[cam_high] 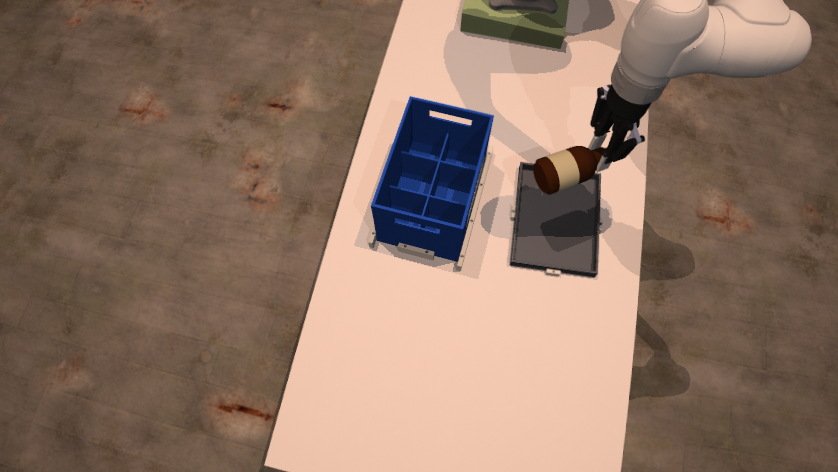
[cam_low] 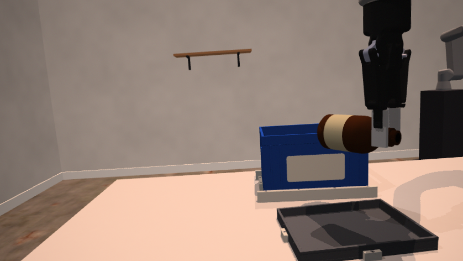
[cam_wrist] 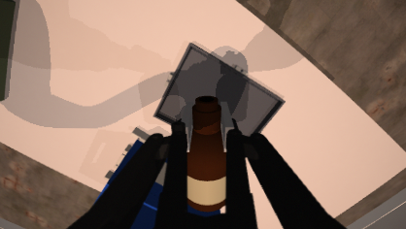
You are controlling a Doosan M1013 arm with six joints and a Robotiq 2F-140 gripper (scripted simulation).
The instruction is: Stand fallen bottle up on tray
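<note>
The brown bottle is 2 cm ahead of my hand, 5 cm to the right of it and 2 cm below it. The rest, counted from my hand: blue crate: 1 cm behind, 33 cm to the right, 14 cm below; then dark grey tray: 5 cm ahead, 5 cm to the right, 21 cm below.
</note>
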